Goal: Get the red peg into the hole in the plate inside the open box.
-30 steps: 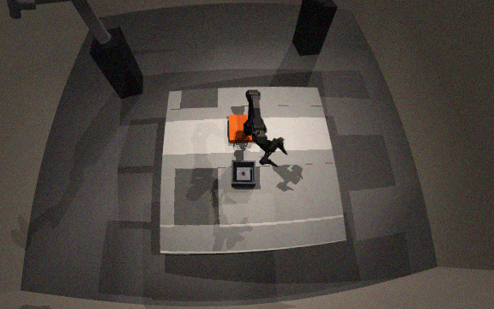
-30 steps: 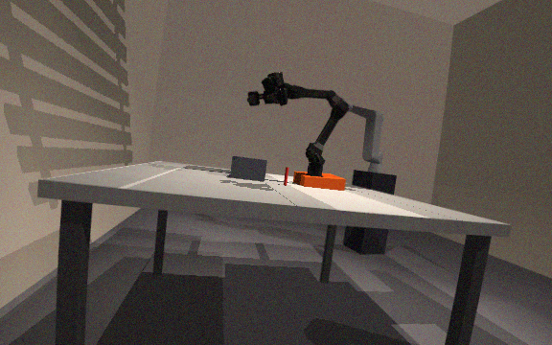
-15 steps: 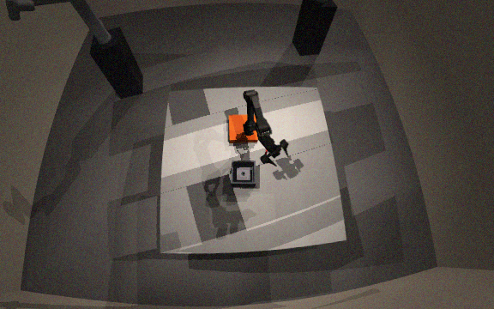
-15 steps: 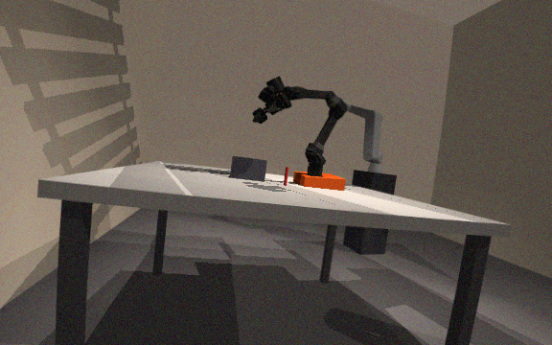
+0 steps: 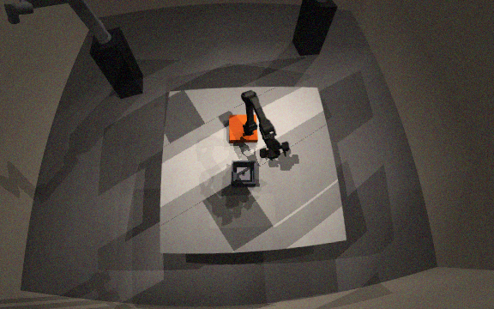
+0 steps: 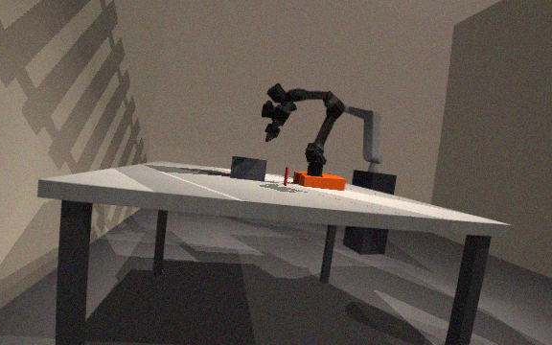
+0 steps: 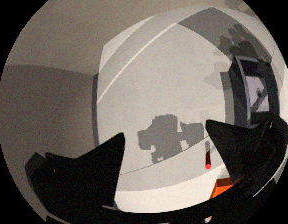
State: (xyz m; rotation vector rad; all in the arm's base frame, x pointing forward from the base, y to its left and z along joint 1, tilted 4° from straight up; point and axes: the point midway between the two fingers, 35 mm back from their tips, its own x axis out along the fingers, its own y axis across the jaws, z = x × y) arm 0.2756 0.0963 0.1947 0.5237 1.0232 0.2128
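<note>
The red peg lies 160 mm below my gripper tip, 110 mm behind it and 30 mm to the right of it. From my gripper tip the other things lie so: grey box 230 mm to the right, 170 mm below, 10 mm ahead; plate 230 mm to the right, 150 mm below, 10 mm ahead.
</note>
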